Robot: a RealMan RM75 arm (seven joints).
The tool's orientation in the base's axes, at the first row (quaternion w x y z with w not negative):
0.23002, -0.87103, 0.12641, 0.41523
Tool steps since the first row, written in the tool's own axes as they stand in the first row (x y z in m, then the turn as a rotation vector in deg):
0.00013, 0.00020, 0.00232, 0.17, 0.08, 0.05
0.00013, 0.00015, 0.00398, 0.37, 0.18, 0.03
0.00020, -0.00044, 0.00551, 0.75, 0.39, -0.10
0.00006, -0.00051, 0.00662, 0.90, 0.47, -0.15
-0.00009, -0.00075, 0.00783, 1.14, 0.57, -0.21
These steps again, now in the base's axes. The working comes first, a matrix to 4 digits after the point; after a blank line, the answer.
The tool's axes in the first row as the columns of a matrix, in the base's axes (used below as rounded here):
0.6232, -0.4112, -0.6652
-0.0292, -0.8622, 0.5057
-0.7815, -0.2957, -0.5493

-0.00154, 0.00100, -0.00144, 0.04, -0.05, -0.18
-0.00263, 0.00188, -0.00233, 0.14, -0.15, -0.36
-0.00336, 0.00316, -0.00305, 0.37, -0.41, -0.65
-0.00416, 0.00379, -0.00353, 0.47, -0.51, -0.76
-0.00496, 0.00461, -0.00401, 0.62, -0.63, -0.94

